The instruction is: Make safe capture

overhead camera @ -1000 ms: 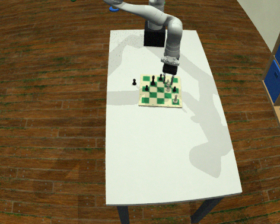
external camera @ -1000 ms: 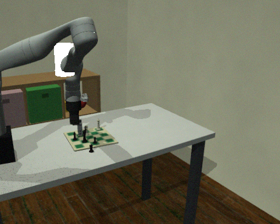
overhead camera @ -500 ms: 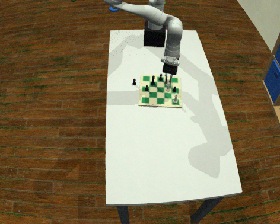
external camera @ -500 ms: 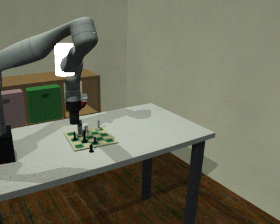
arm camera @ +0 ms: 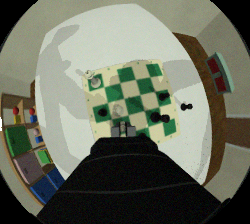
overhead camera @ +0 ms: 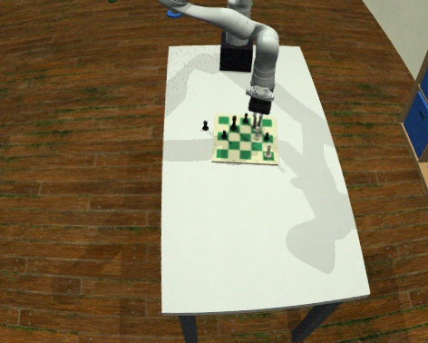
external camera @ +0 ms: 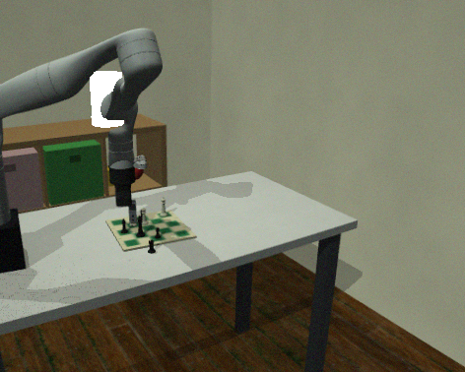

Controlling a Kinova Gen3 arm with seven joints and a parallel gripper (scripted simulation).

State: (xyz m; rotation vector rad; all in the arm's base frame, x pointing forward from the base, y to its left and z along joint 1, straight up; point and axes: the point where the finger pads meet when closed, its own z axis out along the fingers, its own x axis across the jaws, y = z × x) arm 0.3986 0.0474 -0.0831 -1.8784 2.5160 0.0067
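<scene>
The green-and-cream chessboard is 4 cm ahead of my hand, 4 cm to the right of it and 3 cm below it. Round my hand: tall white piece (11 cm ahead, 3 cm to the left); then tall black piece (1 cm behind, 8 cm to the right).
</scene>
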